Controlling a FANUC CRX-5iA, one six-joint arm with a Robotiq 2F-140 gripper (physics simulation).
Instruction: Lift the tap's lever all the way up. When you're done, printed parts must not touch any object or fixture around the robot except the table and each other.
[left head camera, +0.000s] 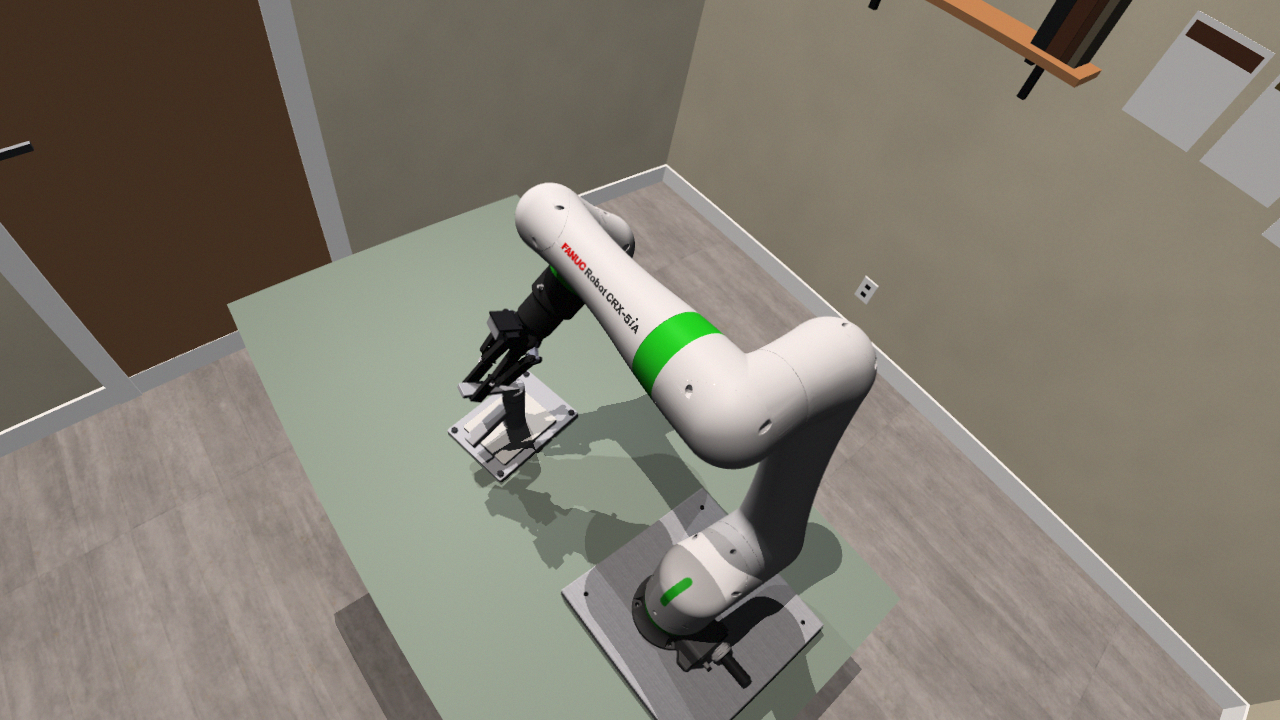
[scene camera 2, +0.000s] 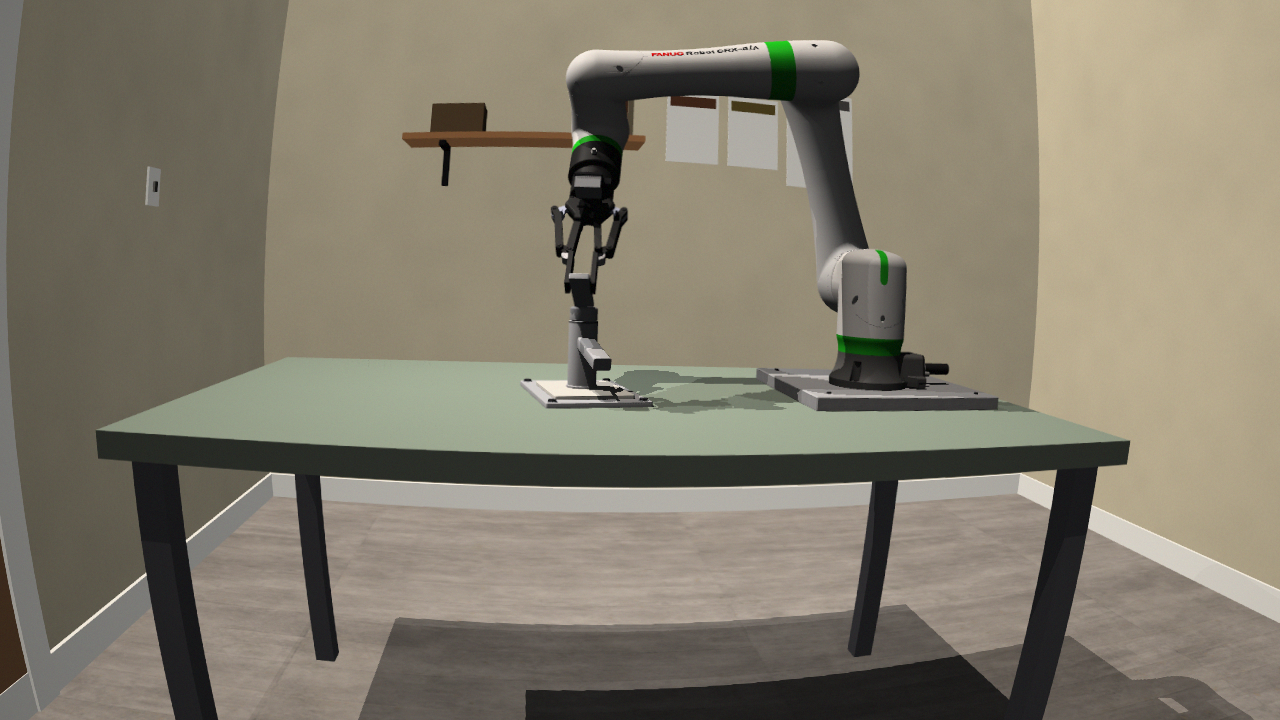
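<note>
The tap stands upright on a light square base plate, with its spout sticking out low from the column. Its lever rises from the cap on top of the column and stands tilted upward in the scene view. My gripper points down above the tap, its fingers shut on the lever. The black fingers partly hide the lever in the left head view, and its exact angle is hard to tell.
The green table carries the tap and the robot's grey mounting plate. A wooden shelf is on the wall behind the arm.
</note>
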